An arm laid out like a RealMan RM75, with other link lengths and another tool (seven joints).
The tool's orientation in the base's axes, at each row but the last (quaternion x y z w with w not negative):
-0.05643, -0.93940, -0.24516, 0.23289
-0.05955, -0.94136, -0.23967, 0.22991
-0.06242, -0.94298, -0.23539, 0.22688
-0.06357, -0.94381, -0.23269, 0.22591
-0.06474, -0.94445, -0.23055, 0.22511
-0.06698, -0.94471, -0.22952, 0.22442
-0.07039, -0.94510, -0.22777, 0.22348
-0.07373, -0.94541, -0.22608, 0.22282
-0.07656, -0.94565, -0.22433, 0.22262
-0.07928, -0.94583, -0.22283, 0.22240
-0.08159, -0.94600, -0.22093, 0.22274
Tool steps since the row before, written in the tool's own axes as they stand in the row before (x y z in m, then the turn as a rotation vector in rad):
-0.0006, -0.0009, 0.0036, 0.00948, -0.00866, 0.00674
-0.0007, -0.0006, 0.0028, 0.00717, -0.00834, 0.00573
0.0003, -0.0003, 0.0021, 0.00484, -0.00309, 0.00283
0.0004, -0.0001, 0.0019, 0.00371, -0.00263, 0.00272
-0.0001, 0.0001, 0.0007, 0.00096, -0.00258, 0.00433
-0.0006, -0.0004, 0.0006, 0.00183, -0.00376, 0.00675
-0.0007, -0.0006, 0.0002, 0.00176, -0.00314, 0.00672
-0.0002, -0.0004, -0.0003, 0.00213, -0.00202, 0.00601
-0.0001, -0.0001, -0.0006, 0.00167, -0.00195, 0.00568
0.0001, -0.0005, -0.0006, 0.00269, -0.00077, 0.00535
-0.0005, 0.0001, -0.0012, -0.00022, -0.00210, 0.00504
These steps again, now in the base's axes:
-0.0011, 0.0010, -0.0034, -0.01306, -0.00436, -0.00455
-0.0006, 0.0008, -0.0028, -0.01053, -0.00457, -0.00469
-0.0012, 0.0007, -0.0016, -0.00613, -0.00133, -0.00130
-0.0011, 0.0008, -0.0014, -0.00497, -0.00100, -0.00154
-0.0002, 0.0004, -0.0006, -0.00315, -0.00025, -0.00404
0.0002, -0.0001, -0.0009, -0.00515, -0.00016, -0.00604
0.0004, -0.0005, -0.0007, -0.00493, 0.00038, -0.00580
0.0002, -0.0005, 0.0000, -0.00471, 0.00106, -0.00463
0.0003, -0.0004, 0.0004, -0.00416, 0.00095, -0.00455
0.0000, -0.0007, 0.0003, -0.00464, 0.00190, -0.00336
0.0009, -0.0005, 0.0008, -0.00228, 0.00041, -0.00495

